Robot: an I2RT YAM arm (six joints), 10 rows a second.
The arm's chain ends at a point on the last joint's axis. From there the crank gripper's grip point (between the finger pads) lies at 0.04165 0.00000 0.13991 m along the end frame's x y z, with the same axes.
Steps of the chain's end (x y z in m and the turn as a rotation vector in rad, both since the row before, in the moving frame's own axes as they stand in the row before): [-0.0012 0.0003 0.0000 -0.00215 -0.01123 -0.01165]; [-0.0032 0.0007 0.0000 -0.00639 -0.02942 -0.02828]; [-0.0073 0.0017 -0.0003 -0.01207 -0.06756 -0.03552]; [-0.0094 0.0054 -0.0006 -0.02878 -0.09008 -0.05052]
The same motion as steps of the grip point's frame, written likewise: [-0.0028 0.0001 0.0005 -0.00215 -0.01123 -0.01165]; [-0.0073 0.0005 0.0012 -0.00639 -0.02942 -0.02828]; [-0.0168 0.0021 0.0022 -0.01207 -0.06756 -0.03552]; [-0.0221 0.0077 0.0025 -0.02878 -0.09008 -0.05052]
